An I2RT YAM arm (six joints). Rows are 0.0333 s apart.
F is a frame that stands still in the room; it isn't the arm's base.
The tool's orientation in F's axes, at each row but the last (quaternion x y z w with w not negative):
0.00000 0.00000 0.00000 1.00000
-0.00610 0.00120 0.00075 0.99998
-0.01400 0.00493 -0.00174 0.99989
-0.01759 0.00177 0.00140 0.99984
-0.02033 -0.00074 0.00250 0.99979
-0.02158 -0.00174 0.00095 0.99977
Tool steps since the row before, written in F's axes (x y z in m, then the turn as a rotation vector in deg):
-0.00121 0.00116 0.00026 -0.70 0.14 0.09
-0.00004 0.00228 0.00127 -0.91 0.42 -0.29
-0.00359 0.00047 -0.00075 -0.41 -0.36 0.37
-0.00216 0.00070 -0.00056 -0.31 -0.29 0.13
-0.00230 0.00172 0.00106 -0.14 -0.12 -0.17
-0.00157 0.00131 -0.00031 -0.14 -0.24 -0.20
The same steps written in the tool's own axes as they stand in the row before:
-0.00121 0.00116 0.00026 -0.70 0.14 0.09
-0.00004 0.00226 0.00130 -0.91 0.42 -0.29
-0.00358 0.00048 -0.00077 -0.41 -0.37 0.36
-0.00216 0.00073 -0.00054 -0.31 -0.29 0.12
-0.00229 0.00169 0.00113 -0.14 -0.11 -0.17
-0.00157 0.00133 -0.00025 -0.14 -0.23 -0.21

